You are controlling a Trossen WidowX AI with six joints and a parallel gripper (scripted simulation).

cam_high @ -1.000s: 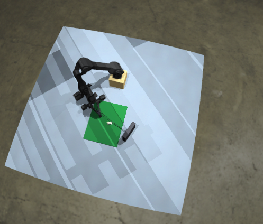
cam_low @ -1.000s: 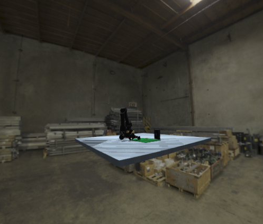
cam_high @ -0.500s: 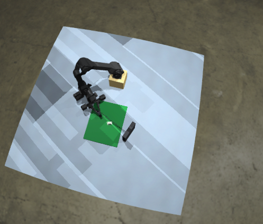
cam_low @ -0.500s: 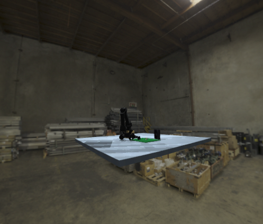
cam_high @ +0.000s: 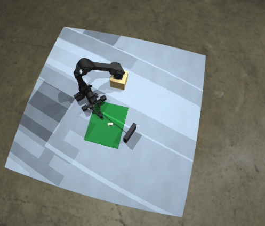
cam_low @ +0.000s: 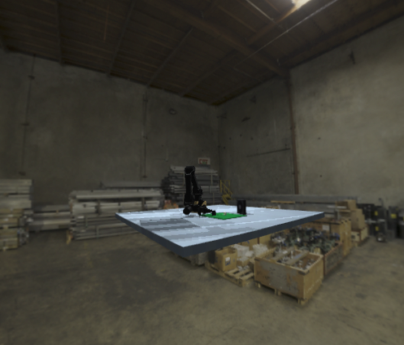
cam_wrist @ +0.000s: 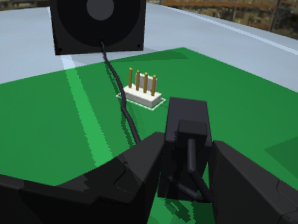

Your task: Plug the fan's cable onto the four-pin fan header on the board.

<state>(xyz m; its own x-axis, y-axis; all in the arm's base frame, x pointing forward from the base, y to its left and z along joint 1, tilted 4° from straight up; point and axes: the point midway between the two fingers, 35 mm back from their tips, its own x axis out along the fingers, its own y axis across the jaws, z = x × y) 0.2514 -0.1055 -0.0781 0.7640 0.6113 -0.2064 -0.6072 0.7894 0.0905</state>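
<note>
My gripper tip is now 1 cm short of the black plug, 1 cm to the right of it and 1 cm above it. From my gripper tip the other things lie so: green board (5 cm ahead, 5 cm to the left, 5 cm below); then fan (11 cm ahead, 21 cm to the left, 2 cm above).
</note>
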